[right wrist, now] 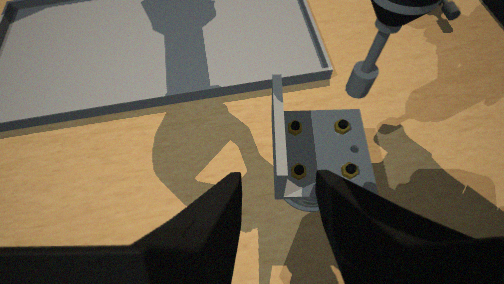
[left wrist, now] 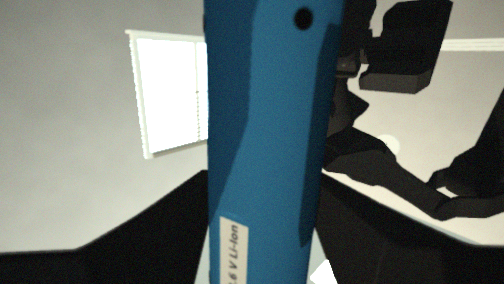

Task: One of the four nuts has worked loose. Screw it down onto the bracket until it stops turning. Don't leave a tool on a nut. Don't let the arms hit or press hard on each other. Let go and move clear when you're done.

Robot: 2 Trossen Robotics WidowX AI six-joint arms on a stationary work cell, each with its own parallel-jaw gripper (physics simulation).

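Frame: origin at the left arm's base, x back, y down, z right, level; millimetres.
Seen in the pictures: left gripper, between the fingertips: [left wrist: 259,179]; right gripper, between the fingertips: [right wrist: 278,181].
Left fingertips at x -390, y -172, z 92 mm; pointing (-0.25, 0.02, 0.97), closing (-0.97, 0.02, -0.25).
Pixels of each thing's top centre, then the offset from my left fingertips to it. "pt": a spot on its surface instead. Level surfaces: height alone.
- power driver, a spot on its surface: [left wrist: 282,100] pt dx +7, dy +40, dz -32 mm
- driver's grey socket, centre of its top: [right wrist: 386,25] dx +3, dy +100, dz -9 mm
- wooden table, height of its surface: dy +257 mm
- round grey part, centre of its top: [right wrist: 322,144] dx -4, dy +182, dz +19 mm
My left gripper [left wrist: 259,179] is shut on the blue body of a power driver [left wrist: 282,100] with a "Li-Ion" label. The driver's grey socket [right wrist: 362,80] points down beyond the bracket, apart from the nuts. The grey bracket [right wrist: 327,150] has an upright wall [right wrist: 280,130] on its left. Four brass nuts [right wrist: 295,133] [right wrist: 342,132] [right wrist: 298,178] [right wrist: 350,177] sit around dark stud ends on its plate; which is loose cannot be told. My right gripper [right wrist: 278,181] is open and empty, its fingertips apart near the bracket's near end, with the wall in view beyond the gap.
A large grey tray [right wrist: 250,86] lies behind and left of the bracket on the wooden table [right wrist: 100,185]. A round grey part [right wrist: 304,204] shows under the bracket's near edge. Dark parts of the other arm [left wrist: 395,175] show at the right in the left wrist view.
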